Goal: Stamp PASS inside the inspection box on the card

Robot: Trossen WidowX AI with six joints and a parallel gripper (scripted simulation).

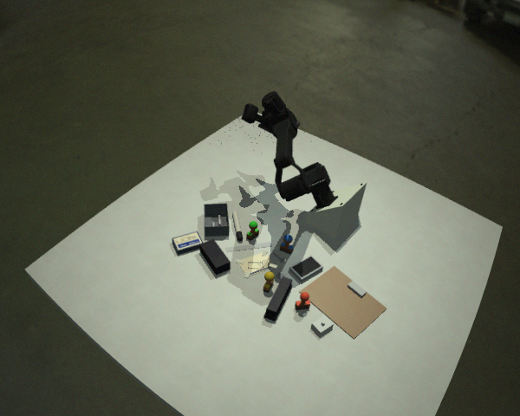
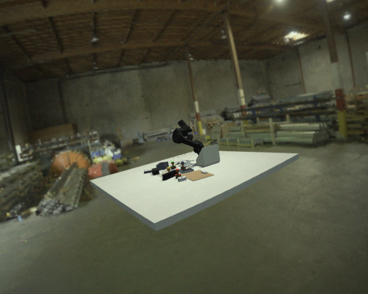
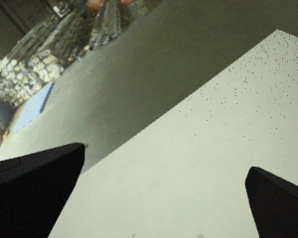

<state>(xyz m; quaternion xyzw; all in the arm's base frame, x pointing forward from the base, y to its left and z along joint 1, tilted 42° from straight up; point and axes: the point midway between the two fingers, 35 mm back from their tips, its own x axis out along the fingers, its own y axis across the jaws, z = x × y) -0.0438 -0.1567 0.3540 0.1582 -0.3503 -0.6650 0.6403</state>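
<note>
Right now my gripper tip is 280 mm short of the green-knobbed stamp, 250 mm to the right of it and 190 mm above it. Also, from my gripper tip: blue tin: 450 mm ahead, 200 mm below, 110 mm to the left; dark tray: 320 mm ahead, 200 mm below, 120 mm to the left; blue stamp: 370 mm to the left, 260 mm ahead, 190 mm below.
</note>
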